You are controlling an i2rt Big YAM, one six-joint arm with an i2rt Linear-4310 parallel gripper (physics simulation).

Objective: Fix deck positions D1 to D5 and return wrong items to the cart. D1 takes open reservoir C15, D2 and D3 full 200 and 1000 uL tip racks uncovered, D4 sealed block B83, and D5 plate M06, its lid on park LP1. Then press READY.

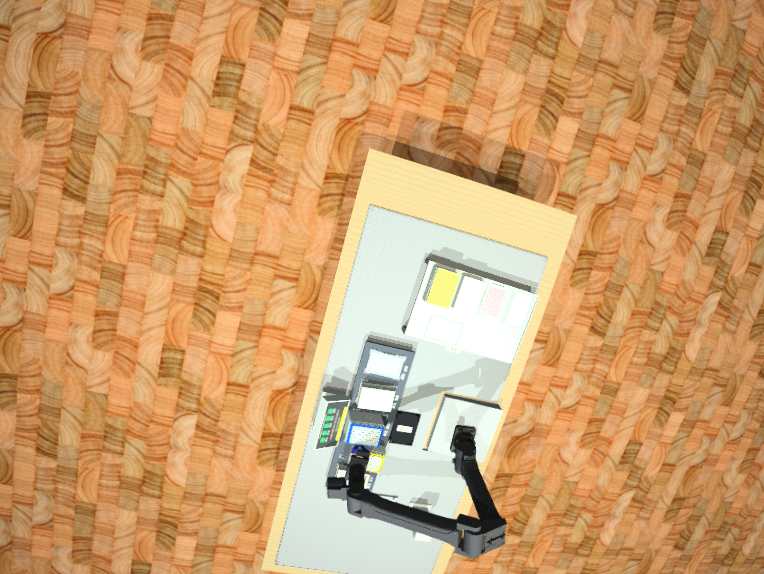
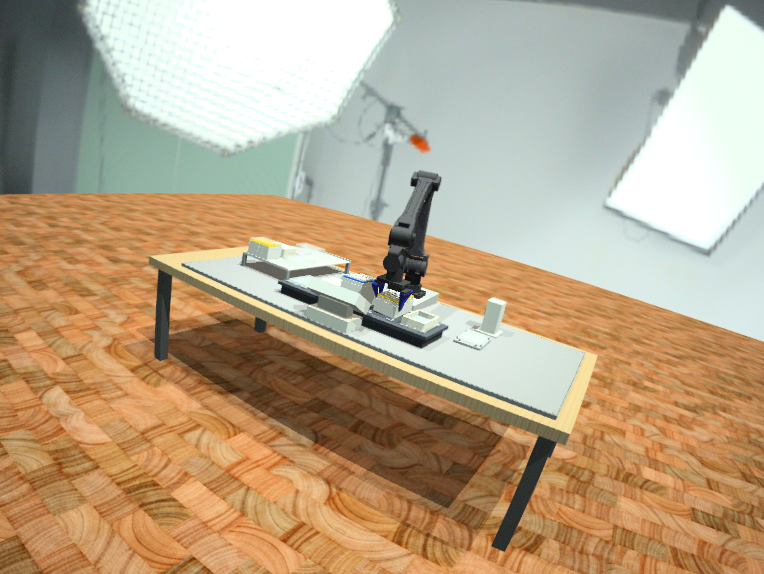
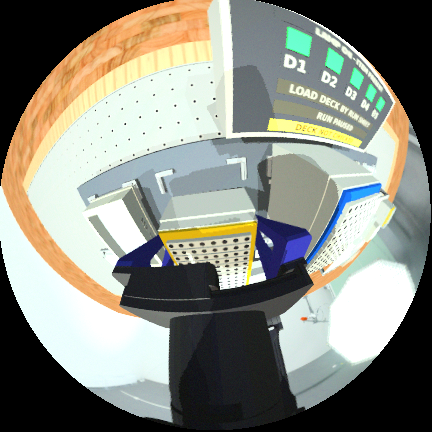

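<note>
My gripper is shut on a white tip rack with a yellow-rimmed, holed top. The rack is upright, low over position D2; two corner brackets show beyond it, and I cannot tell whether it rests on the deck. A blue-rimmed tip rack stands uncovered beside it at D3. The white reservoir sits at D1. A white item is at D4 and a pale plate at D5. The status panel shows lamps D1 to D5 lit green.
The raised white cart shelf bears another yellow-topped rack and pale items. A black pad lies beside the deck. A tall white block stands by a small flat holder beyond the D1 end.
</note>
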